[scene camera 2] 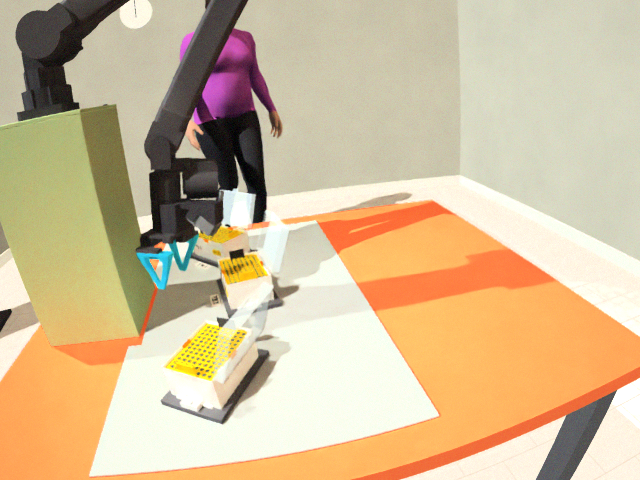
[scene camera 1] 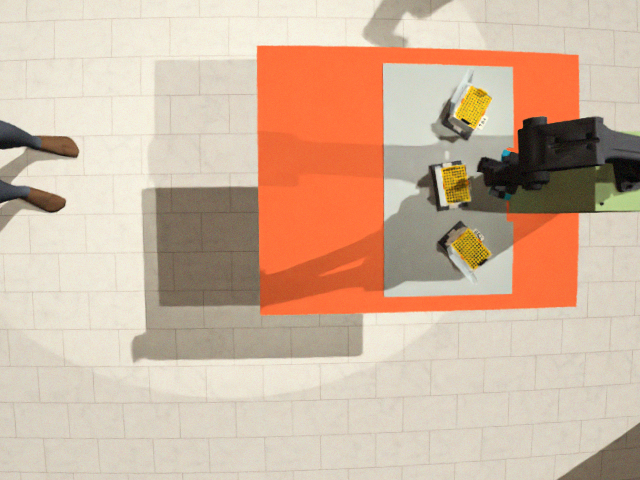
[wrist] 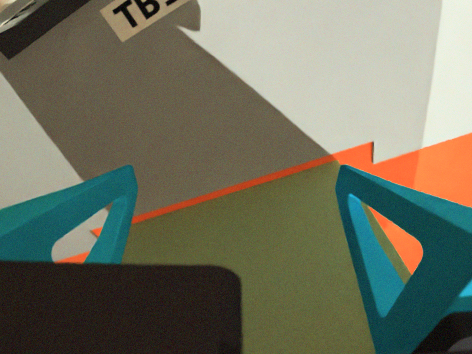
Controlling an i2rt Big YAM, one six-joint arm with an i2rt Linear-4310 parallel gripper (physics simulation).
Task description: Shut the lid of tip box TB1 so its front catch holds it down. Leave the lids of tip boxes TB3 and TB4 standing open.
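Places are measured from the arm's base along level axes (x ahead, y left, z up), in centimetres.
Pixels of known places: gripper, fingertip midpoint: (scene camera 2: 172, 279) (wrist: 236, 176); arm's base at its link origin: (scene camera 2: 51, 115) (scene camera 1: 629, 165).
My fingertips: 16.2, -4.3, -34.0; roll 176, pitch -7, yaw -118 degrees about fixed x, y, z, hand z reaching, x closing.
Note:
For each thing: its top centre in the pictures, then the offset to it from my fingertips, as dx, dy, dz. Level surfaces: height alone.
- Tip box TB1 at its top centre: (scene camera 2: 235, 265) (scene camera 1: 460, 183) +12.7, +0.1, -0.4
- TB4 at its top centre: (scene camera 2: 206, 340) (scene camera 1: 475, 105) +3.3, -23.1, +0.5
- TB3 at its top centre: (scene camera 2: 217, 228) (scene camera 1: 473, 249) +12.8, +21.6, +0.5
- grey mat at its surface level: dz -6.9
- orange table at its surface level: dz -7.3
Tip box TB1 (scene camera 1: 455, 184) (scene camera 2: 245, 289) is the middle box, with a yellow rack in a white body on a dark base. Its clear lid (scene camera 2: 275, 242) stands open on the side away from the arm's pedestal. In the wrist view a corner of its dark base (wrist: 45, 27) and its partly cut-off label (wrist: 142, 14) show. TB4 (scene camera 1: 473, 106) (scene camera 2: 206, 356) has its lid (scene camera 1: 463, 85) (scene camera 2: 250, 312) open. TB3 (scene camera 1: 470, 248) (scene camera 2: 222, 242) has its lid (scene camera 2: 238, 207) open. My gripper (scene camera 1: 504, 174) (scene camera 2: 172, 277) (wrist: 236, 176) is open and empty, beside TB1 on the pedestal side, apart from it.
The green pedestal (scene camera 2: 56, 232) (wrist: 240, 240) stands close behind the gripper. The boxes stand on a grey mat (scene camera 1: 413, 279) (scene camera 2: 336, 413) on the orange table (scene camera 1: 320, 93) (scene camera 2: 465, 330). A person in a purple top (scene camera 2: 230, 77) stands beyond the table.

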